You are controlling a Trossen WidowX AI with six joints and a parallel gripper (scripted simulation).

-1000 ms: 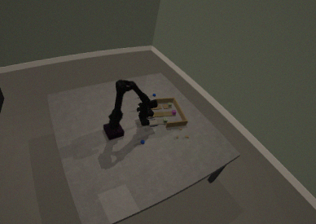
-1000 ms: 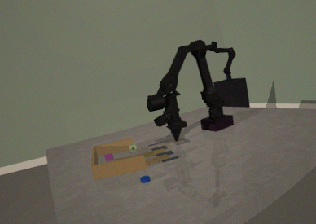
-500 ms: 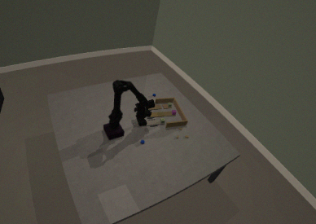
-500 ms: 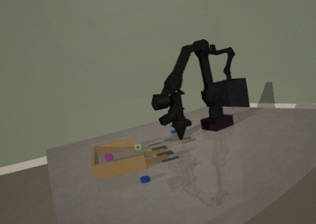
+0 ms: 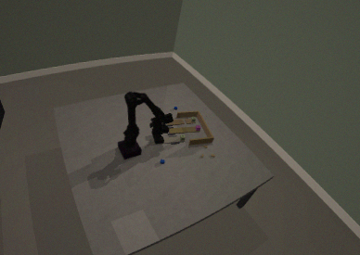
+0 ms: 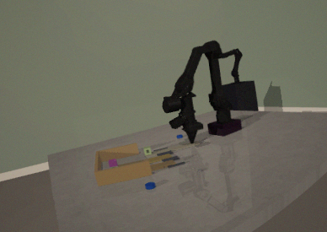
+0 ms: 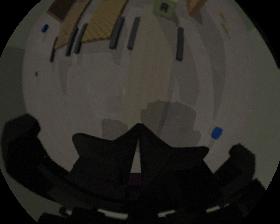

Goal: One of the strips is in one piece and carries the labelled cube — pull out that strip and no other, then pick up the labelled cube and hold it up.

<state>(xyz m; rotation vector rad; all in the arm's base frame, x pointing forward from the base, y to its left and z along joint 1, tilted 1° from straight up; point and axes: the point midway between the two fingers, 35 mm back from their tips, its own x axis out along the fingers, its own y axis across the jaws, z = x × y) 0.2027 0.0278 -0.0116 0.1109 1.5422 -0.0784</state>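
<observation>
Right now the long pale strip is 9 cm ahead of my gripper tip and 1 cm to the right of it.
</observation>
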